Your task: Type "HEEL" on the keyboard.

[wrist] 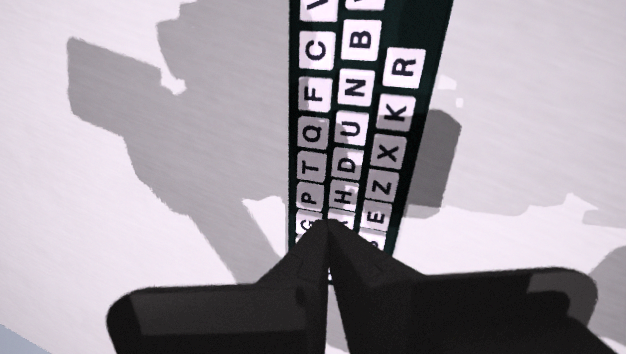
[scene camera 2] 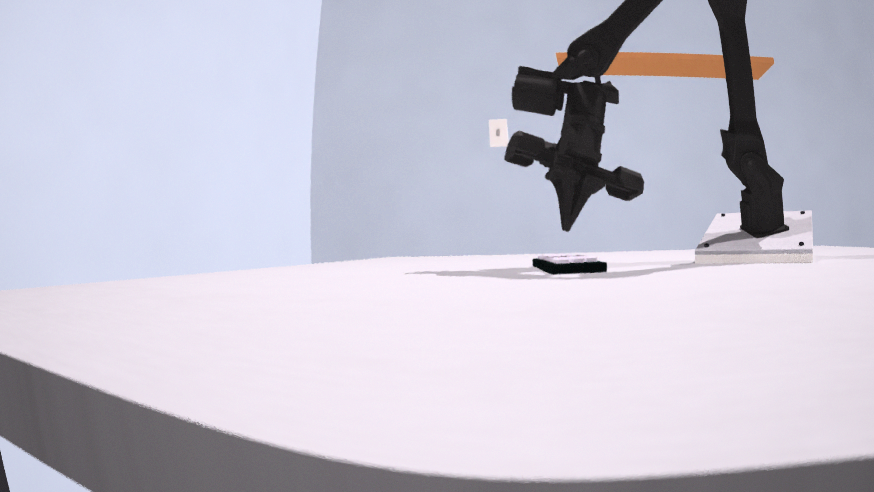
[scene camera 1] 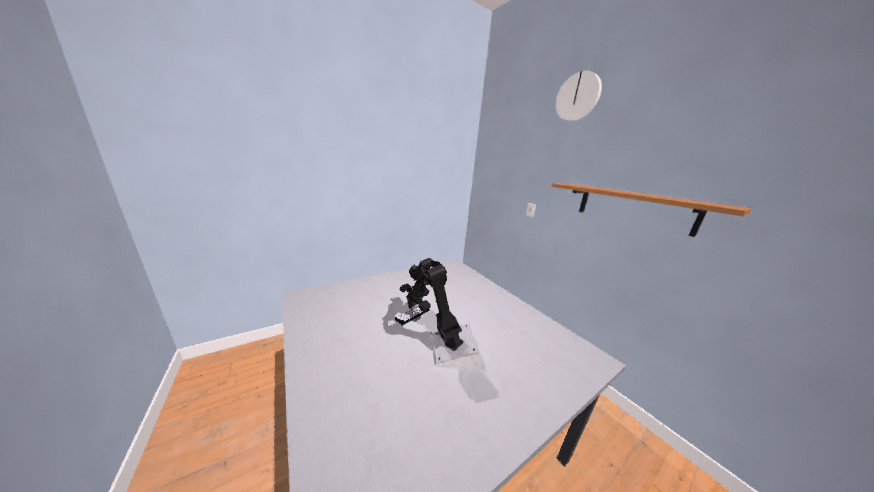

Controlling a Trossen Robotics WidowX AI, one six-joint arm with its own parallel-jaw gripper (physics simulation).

Labels:
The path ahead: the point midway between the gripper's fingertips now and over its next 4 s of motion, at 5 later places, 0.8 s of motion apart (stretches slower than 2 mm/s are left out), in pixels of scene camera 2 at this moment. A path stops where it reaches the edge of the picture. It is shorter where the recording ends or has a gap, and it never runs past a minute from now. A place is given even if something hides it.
My gripper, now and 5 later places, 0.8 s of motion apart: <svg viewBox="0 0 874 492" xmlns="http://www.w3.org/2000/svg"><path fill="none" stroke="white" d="M565 230L562 248L565 230L577 230L584 258L578 243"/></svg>

